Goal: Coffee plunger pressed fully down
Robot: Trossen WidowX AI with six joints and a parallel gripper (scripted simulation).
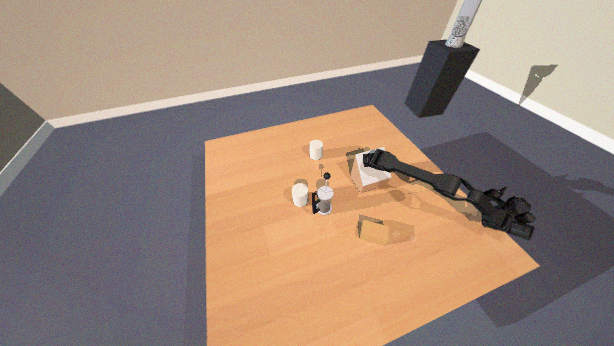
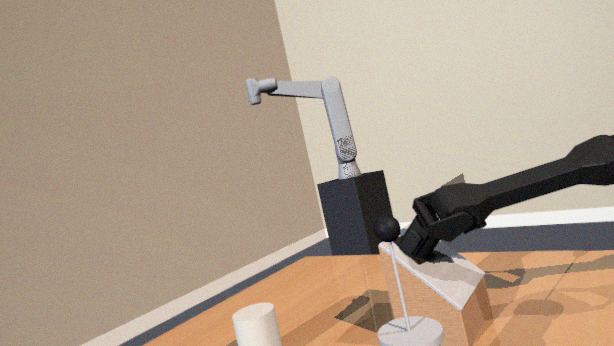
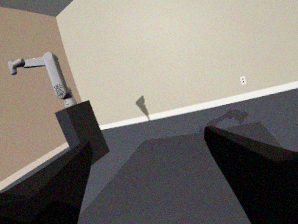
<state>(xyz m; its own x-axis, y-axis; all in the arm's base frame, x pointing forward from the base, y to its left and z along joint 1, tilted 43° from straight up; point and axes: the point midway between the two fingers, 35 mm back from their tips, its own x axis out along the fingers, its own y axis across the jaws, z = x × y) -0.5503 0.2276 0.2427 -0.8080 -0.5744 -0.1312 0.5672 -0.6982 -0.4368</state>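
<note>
Right now my gripper tip is 860 mm short of the coffee press, 170 mm to the left of it and 10 mm below it. Round my gripper tip: small box (660 mm ahead, 90 mm below).
</note>
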